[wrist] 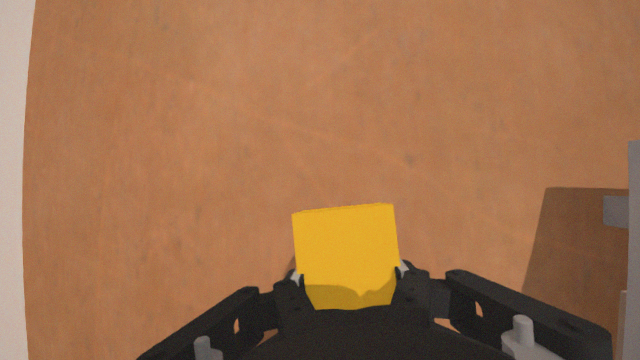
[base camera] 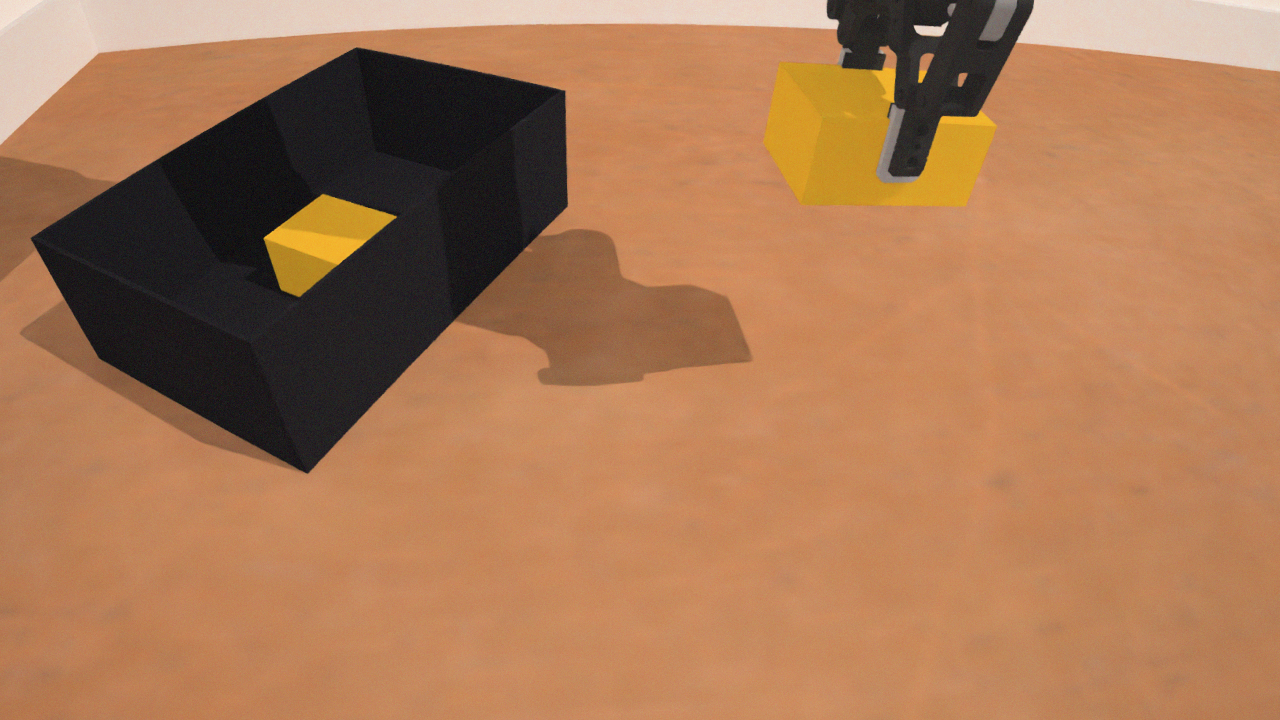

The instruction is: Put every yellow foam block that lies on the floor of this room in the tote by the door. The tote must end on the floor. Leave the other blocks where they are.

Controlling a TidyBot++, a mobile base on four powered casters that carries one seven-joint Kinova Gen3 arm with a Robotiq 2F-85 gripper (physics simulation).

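Places are measured from the arm's base along level axes (x right, y ahead, z up), in centimetres.
Where they show: gripper, fingertip midpoint: (wrist: 348,271) (base camera: 869,146).
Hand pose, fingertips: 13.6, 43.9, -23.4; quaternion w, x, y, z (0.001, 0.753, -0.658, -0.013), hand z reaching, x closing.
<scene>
After its pixels a point has its place, as x, y, z.
The black tote (base camera: 384,313) @(-12.1, 43.7, -34.5) stands on the floor at the left of the base camera view. A yellow block (base camera: 326,228) @(-18.2, 52.9, -34.8) lies inside it, partly hidden by the near side wall. My gripper (base camera: 884,107) @(13.6, 43.9, -23.5) (wrist: 348,271) @(13.6, 43.9, -23.5) is shut on another yellow block (base camera: 836,156) @(10.8, 40.4, -22.2) (wrist: 345,242) @(16.4, 44.2, -20.6), with one finger on each side. It holds this block above the floor, to the right of the tote and apart from it in the base camera view. The tote does not show in the wrist view.
A pale wall base (base camera: 671,12) @(9.0, 105.0, -38.1) (wrist: 12,150) @(24.7, 105.8, -38.1) runs along the back of the base camera view and the left edge of the wrist view. A grey structure (wrist: 634,225) stands at the wrist view's right edge. A shadow (base camera: 635,322) @(2.7, 48.7, -39.6) falls on the floor right of the tote.
</scene>
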